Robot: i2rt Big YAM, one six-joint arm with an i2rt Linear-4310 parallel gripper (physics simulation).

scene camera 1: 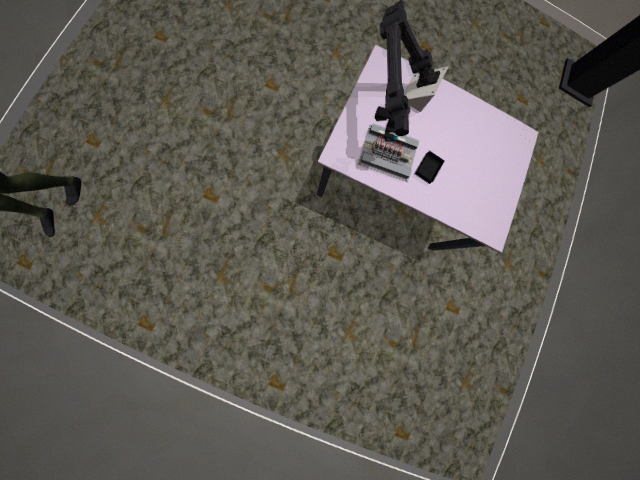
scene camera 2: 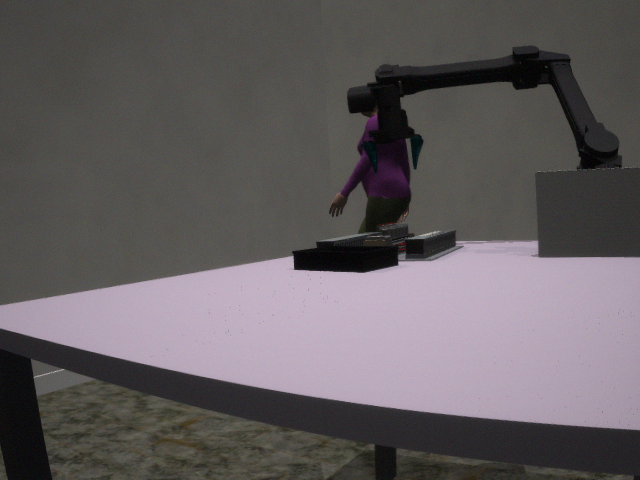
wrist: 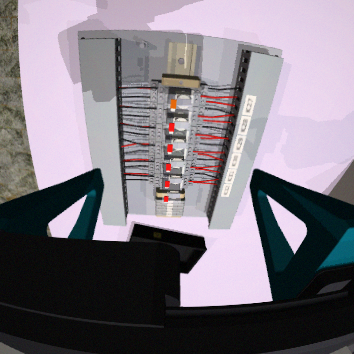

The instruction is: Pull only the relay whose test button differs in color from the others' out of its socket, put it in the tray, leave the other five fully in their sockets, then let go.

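Places are measured from the arm's base along level axes (x ahead, y left, z up), in millimetres.
Where they show: gripper, between the fingertips: (scene camera 1: 388, 132) (scene camera 2: 395, 171) (wrist: 176, 176); arm's base, origin of its link: (scene camera 1: 428, 80) (scene camera 2: 605, 202).
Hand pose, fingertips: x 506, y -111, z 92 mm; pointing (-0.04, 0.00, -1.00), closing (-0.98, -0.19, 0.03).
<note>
Each offset is from my fingertips to the top centre of the thing. "spot": to the spot under its first point. Level surfaces: height alone.
The relay with the orange test button @(dx -7, dy -9, dz -123 mm) (wrist: 173, 104) stands at the top end of the relay row in the wrist view, next to the tan end stop. The other relays, with red test buttons @(dx -5, dy +47, dz -123 mm) (wrist: 170, 148), stand in line below it, all in their sockets. The row sits on a grey panel (scene camera 1: 366, 161) (wrist: 140, 200). The black tray @(dx -42, dy +337, dz -157 mm) (scene camera 1: 430, 167) (scene camera 2: 345, 259) (wrist: 192, 250) is beside the panel's end, and its visible inside looks empty. My gripper (scene camera 2: 395, 170) (wrist: 176, 176) is open and empty, its teal fingers wide apart, high above the panel.
Grey wire ducts @(dx +81, dy +87, dz -149 mm) (wrist: 102, 125) @(dx -113, dy +65, dz -149 mm) (wrist: 252, 135) run along both sides of the relay row; the right one carries labels including K27. Red and black wires @(spot: dx -70, dy +19, dz -189 mm) (wrist: 216, 117) join row and ducts. The arm's pale base block (scene camera 1: 424, 93) (scene camera 2: 586, 214) stands on the table @(dz -192 mm) (scene camera 1: 480, 155). A person (scene camera 2: 390, 170) is behind the table.
</note>
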